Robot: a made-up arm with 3 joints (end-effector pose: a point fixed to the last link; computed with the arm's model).
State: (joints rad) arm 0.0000 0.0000 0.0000
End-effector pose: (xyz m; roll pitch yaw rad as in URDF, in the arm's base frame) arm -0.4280 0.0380 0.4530 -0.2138 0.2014 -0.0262
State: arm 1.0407 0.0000 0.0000
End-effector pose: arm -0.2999 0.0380 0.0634 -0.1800 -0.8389 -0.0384
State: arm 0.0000 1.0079 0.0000
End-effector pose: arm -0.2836 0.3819 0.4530 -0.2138 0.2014 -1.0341
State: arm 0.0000 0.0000 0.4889
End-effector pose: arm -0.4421 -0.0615 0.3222 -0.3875 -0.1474 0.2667
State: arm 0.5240 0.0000 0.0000
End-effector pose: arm -0.4153 0.0380 0.2398 -0.2000 -0.3224 -0.0270
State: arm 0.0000 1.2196 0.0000
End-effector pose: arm -0.2146 0.4254 0.4530 -0.2138 0.2014 -1.2458
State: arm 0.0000 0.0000 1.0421
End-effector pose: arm -0.3670 -0.1835 0.2033 -0.7264 -0.4470 0.7060
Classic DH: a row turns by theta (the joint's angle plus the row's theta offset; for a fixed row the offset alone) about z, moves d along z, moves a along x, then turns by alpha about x. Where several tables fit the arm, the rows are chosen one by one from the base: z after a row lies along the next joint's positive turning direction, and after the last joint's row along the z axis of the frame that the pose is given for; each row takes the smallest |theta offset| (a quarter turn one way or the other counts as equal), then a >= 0, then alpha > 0; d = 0 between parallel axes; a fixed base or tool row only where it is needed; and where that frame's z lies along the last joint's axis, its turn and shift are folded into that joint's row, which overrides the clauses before.
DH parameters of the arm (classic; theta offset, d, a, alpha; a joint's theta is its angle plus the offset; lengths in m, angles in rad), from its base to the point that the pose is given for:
base (fixed): 0 0.37 -0.024 1.5708
joint 1: 0 -0.079 -0.02 1.5708
joint 2: 0.3448 0.095 -0.0092 -2.2157
joint 3: -0.1284 0.2426 -0.3408 -1.1965
tool (fixed): 0.4036 -0.0028 0 0

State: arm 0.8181 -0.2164 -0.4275
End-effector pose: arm -0.3889 0.0319 0.2615 -0.1084 -0.2822 -0.0381
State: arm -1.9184 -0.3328 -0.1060
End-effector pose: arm 0.2044 -0.0639 0.6733 2.5736 0.8948 2.7539
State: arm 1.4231 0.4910 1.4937
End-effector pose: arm 0.1370 -0.1286 -0.0213 -3.1097 -0.8221 2.2357
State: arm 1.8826 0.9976 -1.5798
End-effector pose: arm -0.3281 0.0473 0.2696 1.7514 -0.0513 -0.0765
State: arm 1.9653 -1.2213 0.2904
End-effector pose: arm -0.0026 -0.3319 0.3076 -2.2800 -0.1880 1.6634
